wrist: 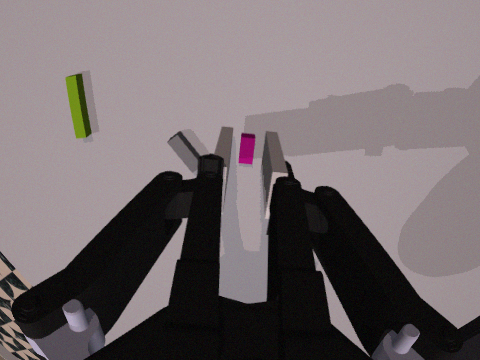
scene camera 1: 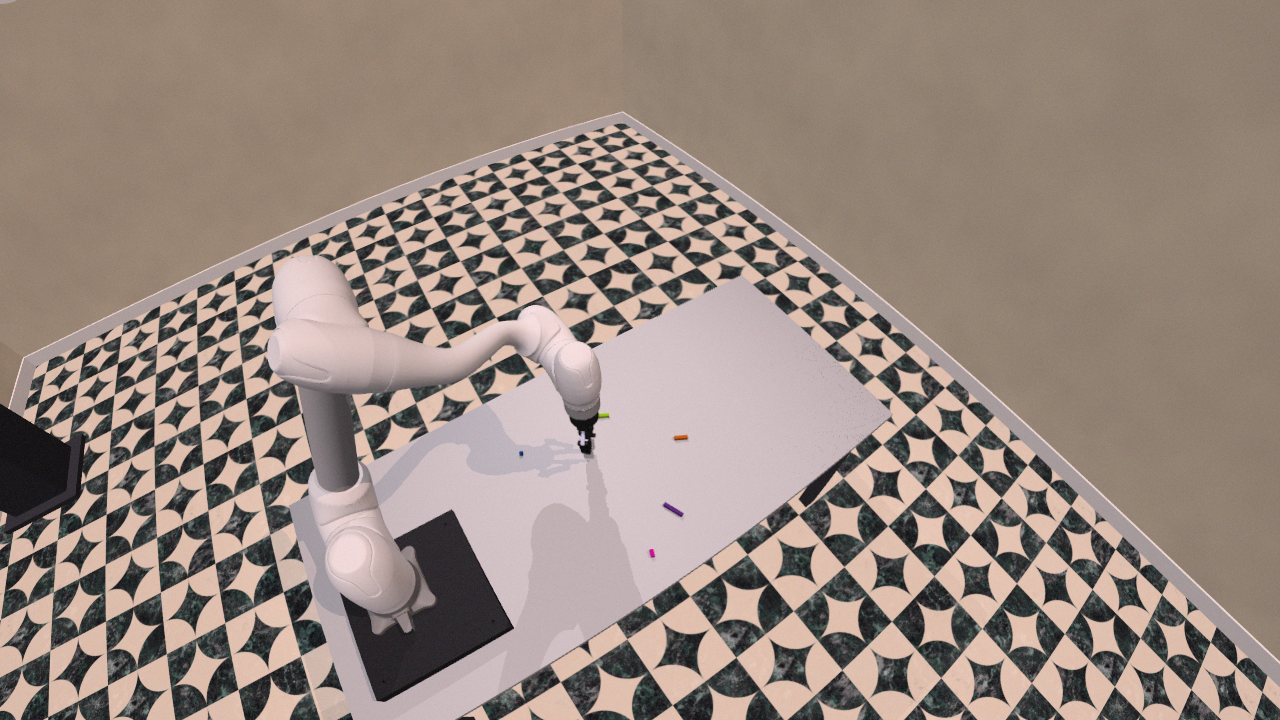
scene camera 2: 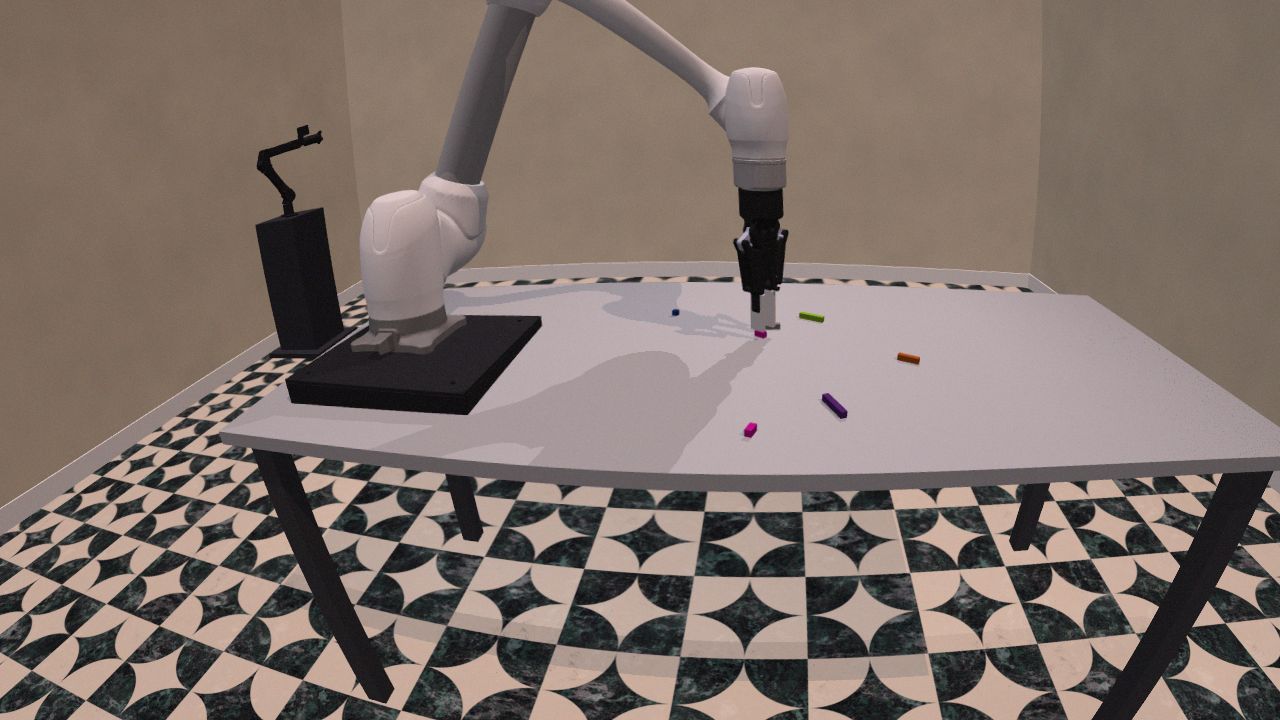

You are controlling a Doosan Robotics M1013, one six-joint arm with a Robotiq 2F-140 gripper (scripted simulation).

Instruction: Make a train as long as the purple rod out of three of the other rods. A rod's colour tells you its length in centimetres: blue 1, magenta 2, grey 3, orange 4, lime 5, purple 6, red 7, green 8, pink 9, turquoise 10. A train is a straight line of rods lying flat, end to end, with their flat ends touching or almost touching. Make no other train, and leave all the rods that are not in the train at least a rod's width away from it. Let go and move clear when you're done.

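Note:
There's a lime rod (wrist: 75, 88) here, and my gripper (wrist: 247, 147) shows in that same wrist view. You can also find my gripper (scene camera 2: 763, 327) from the scene camera.

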